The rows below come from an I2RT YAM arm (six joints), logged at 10 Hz.
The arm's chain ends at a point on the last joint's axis. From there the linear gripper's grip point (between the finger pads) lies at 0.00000 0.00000 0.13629 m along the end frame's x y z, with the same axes.
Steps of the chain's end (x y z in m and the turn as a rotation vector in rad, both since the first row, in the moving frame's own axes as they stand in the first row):
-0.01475 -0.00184 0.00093 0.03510 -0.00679 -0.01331
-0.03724 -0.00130 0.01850 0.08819 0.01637 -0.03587
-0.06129 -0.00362 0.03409 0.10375 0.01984 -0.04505
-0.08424 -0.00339 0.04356 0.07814 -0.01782 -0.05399
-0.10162 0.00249 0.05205 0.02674 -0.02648 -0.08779
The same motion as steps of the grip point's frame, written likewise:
-0.01571 -0.00662 0.00084 0.03510 -0.00679 -0.01331
-0.03523 -0.01334 0.01795 0.08819 0.01637 -0.03587
-0.05891 -0.01779 0.03333 0.10375 0.01984 -0.04505
-0.08695 -0.01396 0.04312 0.07814 -0.01782 -0.05399
-0.10538 -0.00099 0.05195 0.02674 -0.02648 -0.08779

